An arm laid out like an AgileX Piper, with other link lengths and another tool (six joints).
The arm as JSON. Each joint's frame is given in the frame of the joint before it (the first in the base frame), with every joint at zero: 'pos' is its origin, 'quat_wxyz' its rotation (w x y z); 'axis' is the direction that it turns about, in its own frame. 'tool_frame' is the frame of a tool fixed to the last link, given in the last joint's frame.
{
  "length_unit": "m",
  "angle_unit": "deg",
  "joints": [
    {
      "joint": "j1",
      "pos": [
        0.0,
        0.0,
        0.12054
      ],
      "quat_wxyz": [
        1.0,
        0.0,
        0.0,
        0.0
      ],
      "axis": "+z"
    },
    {
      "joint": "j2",
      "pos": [
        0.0,
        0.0,
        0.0
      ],
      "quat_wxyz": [
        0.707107,
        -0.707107,
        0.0,
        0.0
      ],
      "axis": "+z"
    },
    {
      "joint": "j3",
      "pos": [
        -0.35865,
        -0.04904,
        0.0
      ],
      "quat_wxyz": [
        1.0,
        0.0,
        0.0,
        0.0
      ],
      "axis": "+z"
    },
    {
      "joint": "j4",
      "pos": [
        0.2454,
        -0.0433,
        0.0
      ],
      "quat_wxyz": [
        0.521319,
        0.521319,
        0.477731,
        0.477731
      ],
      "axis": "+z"
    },
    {
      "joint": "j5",
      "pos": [
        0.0,
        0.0,
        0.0
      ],
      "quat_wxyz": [
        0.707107,
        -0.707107,
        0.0,
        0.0
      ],
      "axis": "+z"
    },
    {
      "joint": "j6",
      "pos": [
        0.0,
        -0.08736,
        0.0
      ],
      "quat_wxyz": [
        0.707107,
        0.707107,
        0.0,
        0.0
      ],
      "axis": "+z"
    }
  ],
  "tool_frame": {
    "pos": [
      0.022,
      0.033,
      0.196
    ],
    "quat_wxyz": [
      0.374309,
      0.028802,
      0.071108,
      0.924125
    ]
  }
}
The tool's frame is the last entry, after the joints.
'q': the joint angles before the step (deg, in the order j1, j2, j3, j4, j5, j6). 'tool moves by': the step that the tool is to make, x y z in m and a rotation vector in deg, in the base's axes. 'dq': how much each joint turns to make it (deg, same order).
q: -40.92 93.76 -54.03 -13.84 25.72 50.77
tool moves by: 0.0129 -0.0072 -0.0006 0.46 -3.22 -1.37
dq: -0.74 1.31 0.03 2.71 -3.58 -0.35
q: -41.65 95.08 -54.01 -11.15 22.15 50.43
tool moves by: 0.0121 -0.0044 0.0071 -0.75 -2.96 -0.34
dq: -0.01 0.19 0.02 1.40 -2.97 -0.08
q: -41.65 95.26 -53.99 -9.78 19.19 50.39
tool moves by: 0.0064 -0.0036 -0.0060 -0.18 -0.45 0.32
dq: -0.01 1.43 0.00 0.04 -1.92 -0.12
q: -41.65 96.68 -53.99 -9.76 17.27 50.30
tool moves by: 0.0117 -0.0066 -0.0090 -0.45 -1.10 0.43
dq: 0.00 2.39 -0.05 0.00 -3.51 0.04
